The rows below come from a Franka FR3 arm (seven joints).
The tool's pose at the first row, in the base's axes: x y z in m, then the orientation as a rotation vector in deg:
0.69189, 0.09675, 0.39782, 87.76, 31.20, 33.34
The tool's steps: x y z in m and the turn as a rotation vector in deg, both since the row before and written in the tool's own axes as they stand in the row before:
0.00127, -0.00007, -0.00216, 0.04, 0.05, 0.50
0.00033, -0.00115, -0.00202, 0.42, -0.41, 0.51
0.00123, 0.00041, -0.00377, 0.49, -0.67, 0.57
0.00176, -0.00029, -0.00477, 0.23, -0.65, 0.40
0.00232, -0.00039, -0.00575, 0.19, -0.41, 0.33
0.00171, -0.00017, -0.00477, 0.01, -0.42, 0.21
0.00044, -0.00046, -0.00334, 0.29, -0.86, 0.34
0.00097, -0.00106, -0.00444, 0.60, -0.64, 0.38
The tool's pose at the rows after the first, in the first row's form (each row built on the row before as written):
0.69143, 0.09921, 0.39784, 87.96, 30.88, 33.76
0.69037, 0.10100, 0.39676, 88.62, 30.34, 33.74
0.68884, 0.10463, 0.39735, 89.43, 29.58, 33.55
0.68712, 0.10942, 0.39737, 89.93, 28.87, 33.29
0.68527, 0.11535, 0.39740, 90.31, 28.38, 33.18
0.68360, 0.12013, 0.39759, 90.48, 27.91, 33.00
0.68187, 0.12305, 0.39733, 91.05, 27.11, 32.51
0.67995, 0.12724, 0.39661, 91.88, 26.55, 32.18

